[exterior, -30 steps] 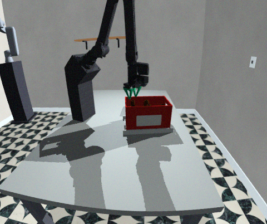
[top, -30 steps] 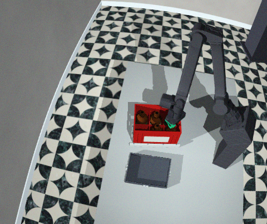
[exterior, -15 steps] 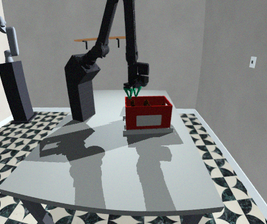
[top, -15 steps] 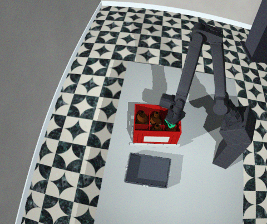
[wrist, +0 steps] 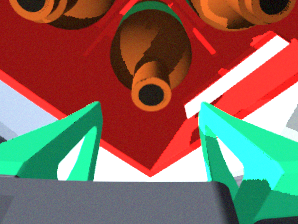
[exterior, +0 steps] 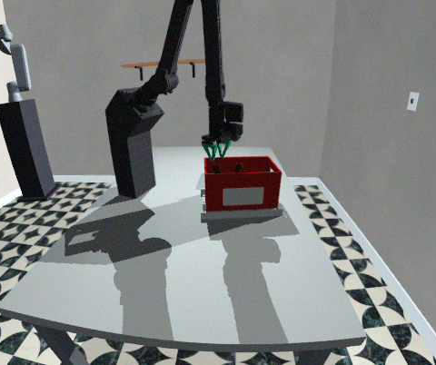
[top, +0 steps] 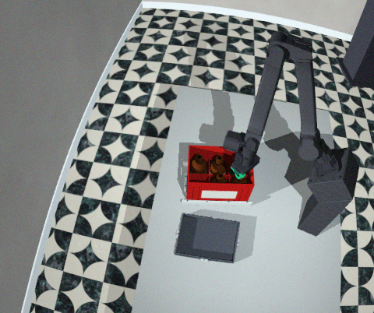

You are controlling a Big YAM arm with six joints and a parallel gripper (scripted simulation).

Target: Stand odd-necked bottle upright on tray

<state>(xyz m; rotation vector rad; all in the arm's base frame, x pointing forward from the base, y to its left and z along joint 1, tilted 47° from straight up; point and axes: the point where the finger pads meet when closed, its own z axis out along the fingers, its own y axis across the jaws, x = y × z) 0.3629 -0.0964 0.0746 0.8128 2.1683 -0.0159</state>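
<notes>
My hand is 11 cm above the crate, 8 cm short of it and 5 cm to the left of it. Round my hand: dark grey tray 22 cm to the left, 18 cm below, 14 cm ahead; then glass bottle 10 cm below, 9 cm to the right, 8 cm ahead.
</notes>
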